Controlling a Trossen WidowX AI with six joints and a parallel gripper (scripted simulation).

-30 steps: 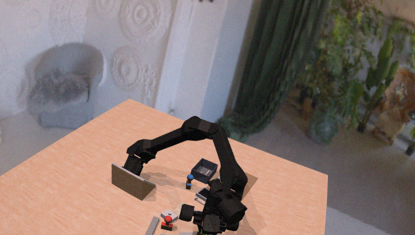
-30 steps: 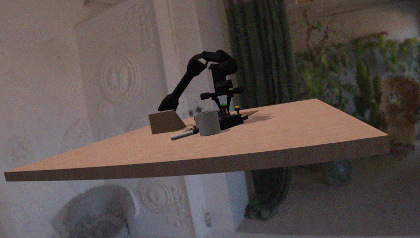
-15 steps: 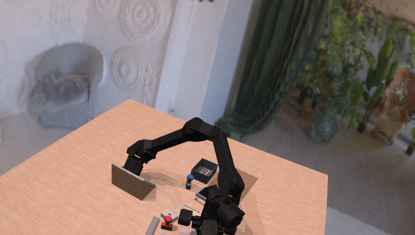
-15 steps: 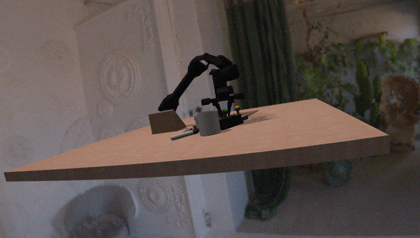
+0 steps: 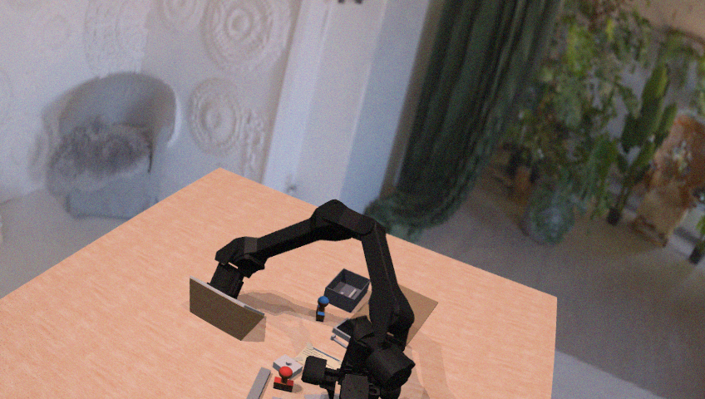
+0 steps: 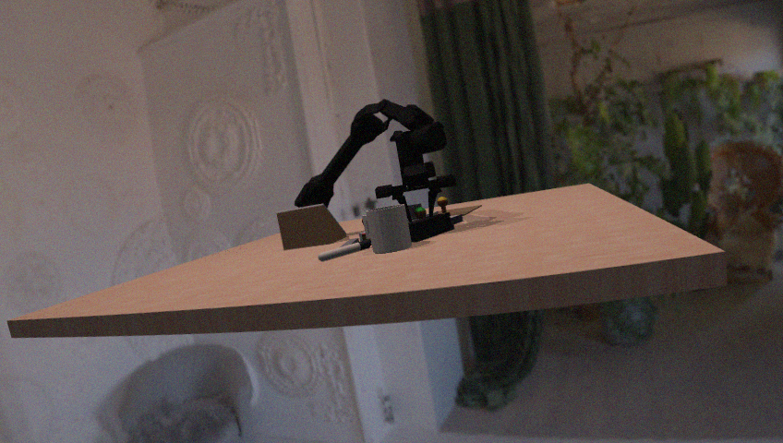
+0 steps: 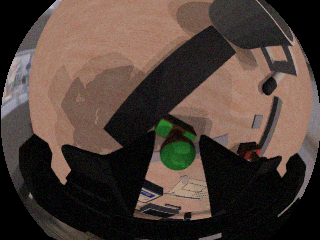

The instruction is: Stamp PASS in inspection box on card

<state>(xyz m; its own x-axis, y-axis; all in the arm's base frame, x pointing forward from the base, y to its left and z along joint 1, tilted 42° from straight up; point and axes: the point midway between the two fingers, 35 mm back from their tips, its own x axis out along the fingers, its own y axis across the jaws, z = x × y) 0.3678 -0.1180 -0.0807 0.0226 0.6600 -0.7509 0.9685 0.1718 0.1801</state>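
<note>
The green-knobbed stamp lies 10 mm below my gripper tip. The rest, counted from my gripper tip: grey block (150 mm behind, 50 mm to the left, 10 mm below); blue-and-white labelled box (140 mm to the left, 20 mm ahead, 10 mm below); red-knobbed stamp (130 mm behind, 10 mm below).
</note>
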